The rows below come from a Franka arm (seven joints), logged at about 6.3 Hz.
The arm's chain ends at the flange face. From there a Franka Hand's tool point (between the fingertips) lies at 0.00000 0.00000 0.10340 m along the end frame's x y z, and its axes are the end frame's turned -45 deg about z.
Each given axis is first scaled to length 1.
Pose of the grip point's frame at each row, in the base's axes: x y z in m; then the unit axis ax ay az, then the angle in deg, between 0 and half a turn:
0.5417 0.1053 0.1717 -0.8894 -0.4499 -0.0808 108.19
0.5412 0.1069 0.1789 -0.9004 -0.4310 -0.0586 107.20
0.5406 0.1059 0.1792 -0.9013 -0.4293 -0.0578 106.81
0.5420 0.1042 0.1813 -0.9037 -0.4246 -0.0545 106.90
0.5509 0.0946 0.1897 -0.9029 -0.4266 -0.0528 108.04
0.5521 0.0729 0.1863 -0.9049 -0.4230 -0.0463 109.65
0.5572 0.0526 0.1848 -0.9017 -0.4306 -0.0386 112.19
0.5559 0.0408 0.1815 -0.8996 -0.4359 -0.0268 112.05
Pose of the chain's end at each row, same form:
0.5761 0.0130 0.2031 -0.9772 -0.0740 0.1990 110.94
0.5767 0.0146 0.2090 -0.9735 -0.0524 0.2227 111.02
0.5761 0.0134 0.2087 -0.9730 -0.0505 0.2252 110.70
0.5774 0.0117 0.2110 -0.9727 -0.0453 0.2276 110.92
0.5864 0.0028 0.2213 -0.9735 -0.0474 0.2236 112.01
0.5875 -0.0179 0.2208 -0.9742 -0.0435 0.2215 113.72
0.5935 -0.0361 0.2236 -0.9749 -0.0515 0.2164 116.31
0.5942 -0.0471 0.2202 -0.9722 -0.0569 0.2271 116.69

